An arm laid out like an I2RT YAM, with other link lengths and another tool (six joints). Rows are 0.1 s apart.
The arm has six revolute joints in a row. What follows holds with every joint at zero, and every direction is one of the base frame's.
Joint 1 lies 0.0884 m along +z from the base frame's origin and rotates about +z.
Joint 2 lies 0.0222 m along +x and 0.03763 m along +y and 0.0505 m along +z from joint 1 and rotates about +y.
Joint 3 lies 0.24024 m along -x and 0.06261 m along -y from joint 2 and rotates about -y.
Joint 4 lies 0.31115 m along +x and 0.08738 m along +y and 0.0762 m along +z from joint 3 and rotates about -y.
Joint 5 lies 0.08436 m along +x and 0.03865 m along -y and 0.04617 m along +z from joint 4 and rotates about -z.
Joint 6 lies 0.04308 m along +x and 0.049 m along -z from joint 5 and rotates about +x.
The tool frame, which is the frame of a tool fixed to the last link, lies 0.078 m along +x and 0.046 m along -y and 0.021 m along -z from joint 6; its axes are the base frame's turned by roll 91.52, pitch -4.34 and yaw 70.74 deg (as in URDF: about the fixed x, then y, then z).
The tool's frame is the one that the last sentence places.
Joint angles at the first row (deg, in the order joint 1, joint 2, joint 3, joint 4, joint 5, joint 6):
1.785, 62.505, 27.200, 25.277, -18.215, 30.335
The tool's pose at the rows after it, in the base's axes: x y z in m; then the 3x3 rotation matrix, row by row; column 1 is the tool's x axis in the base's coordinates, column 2 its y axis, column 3 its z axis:
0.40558 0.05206 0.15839; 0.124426 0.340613 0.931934; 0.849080 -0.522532 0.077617; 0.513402 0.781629 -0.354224
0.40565 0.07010 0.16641; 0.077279 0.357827 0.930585; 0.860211 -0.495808 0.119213; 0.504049 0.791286 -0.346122
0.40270 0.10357 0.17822; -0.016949 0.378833 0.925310; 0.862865 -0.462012 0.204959; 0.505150 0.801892 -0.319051
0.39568 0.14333 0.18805; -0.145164 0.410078 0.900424; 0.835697 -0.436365 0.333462; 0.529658 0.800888 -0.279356
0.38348 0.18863 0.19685; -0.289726 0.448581 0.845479; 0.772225 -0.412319 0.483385; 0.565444 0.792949 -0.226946
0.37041 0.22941 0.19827; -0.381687 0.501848 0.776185; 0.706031 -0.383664 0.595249; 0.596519 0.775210 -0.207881
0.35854 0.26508 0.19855; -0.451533 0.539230 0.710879; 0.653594 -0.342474 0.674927; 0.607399 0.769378 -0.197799
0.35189 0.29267 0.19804; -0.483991 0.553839 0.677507; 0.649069 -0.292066 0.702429; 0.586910 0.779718 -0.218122
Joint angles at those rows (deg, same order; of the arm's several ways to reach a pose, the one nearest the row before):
2.655, 62.213, 27.710, 24.475, -18.028, 29.842
5.212, 62.125, 28.929, 23.440, -18.161, 29.036
9.675, 62.091, 30.088, 23.793, -18.942, 28.691
14.217, 62.746, 30.671, 26.534, -21.997, 29.795
19.201, 64.432, 31.111, 31.518, -26.083, 32.117
24.003, 67.459, 32.415, 35.042, -28.588, 34.577
28.411, 70.883, 34.400, 37.347, -30.058, 35.531
32.337, 73.884, 37.577, 35.463, -28.929, 33.753

